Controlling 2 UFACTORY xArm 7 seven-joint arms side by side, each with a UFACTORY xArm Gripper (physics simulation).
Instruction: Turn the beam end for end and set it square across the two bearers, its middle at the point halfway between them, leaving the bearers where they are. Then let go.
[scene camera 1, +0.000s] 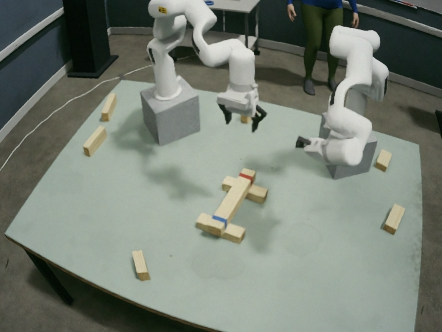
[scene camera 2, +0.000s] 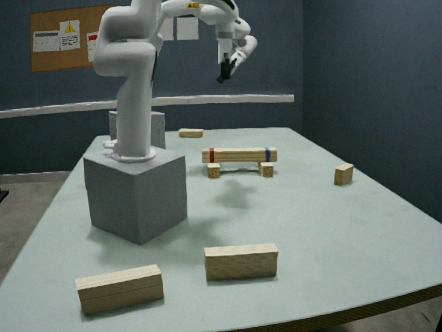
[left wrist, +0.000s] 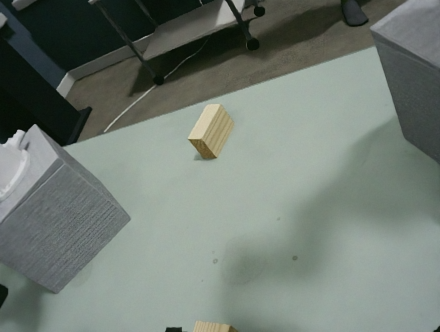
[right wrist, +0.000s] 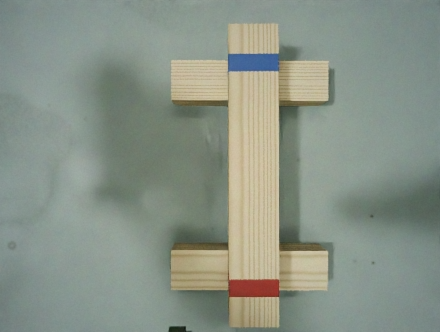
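Observation:
The beam lies flat across both bearers, square to them in the right wrist view, overhanging each by a similar amount. Its blue-banded end rests on the bearer nearer scene camera 1, its red-banded end on the far bearer. The bearers are parallel. My right gripper is open and empty, high above the table, clear of the beam. My left gripper is open and empty, off towards its own base, with fingertips at the left wrist view's lower edge.
Loose wooden blocks lie around the table's outer parts. Grey pedestals carry the arms. A person stands behind the table.

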